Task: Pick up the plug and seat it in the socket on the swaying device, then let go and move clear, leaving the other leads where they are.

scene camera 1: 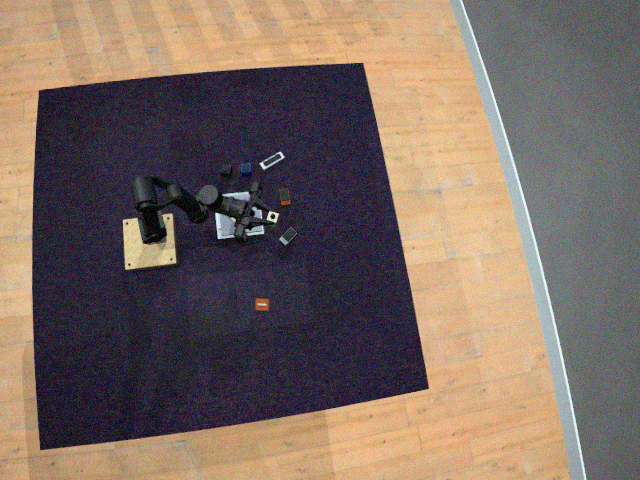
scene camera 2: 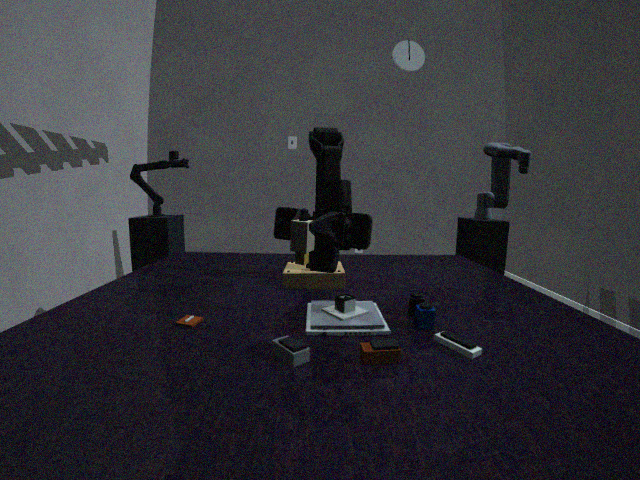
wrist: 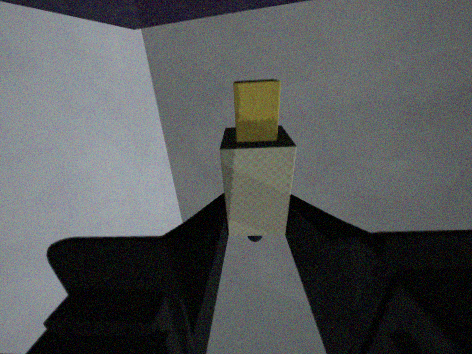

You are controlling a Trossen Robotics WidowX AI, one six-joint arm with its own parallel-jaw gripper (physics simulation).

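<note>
The plug, a cream block (scene camera 1: 272,216) (scene camera 2: 300,237) (wrist: 259,190) with a yellow tongue, is held between the fingertips of my gripper (scene camera 1: 270,216) (wrist: 254,198), which is shut on it. In the second scene view the tongue points down and the plug is in the air, clear of the device. The swaying device is a grey and white slab (scene camera 1: 224,227) (scene camera 2: 320,322). A small pale socket block (scene camera 2: 345,303) with a dark top stands on a white diamond plate on it. In the first scene view the arm hides the socket.
Beyond the device lie a grey block (scene camera 1: 284,240) (scene camera 2: 298,356), an orange block (scene camera 1: 285,201) (scene camera 2: 379,353) and a white strip (scene camera 2: 471,352). A blue block (scene camera 1: 246,167) (scene camera 2: 425,316) and a black block (scene camera 1: 225,169) stand beside it. An orange tile (scene camera 1: 262,300) lies apart.
</note>
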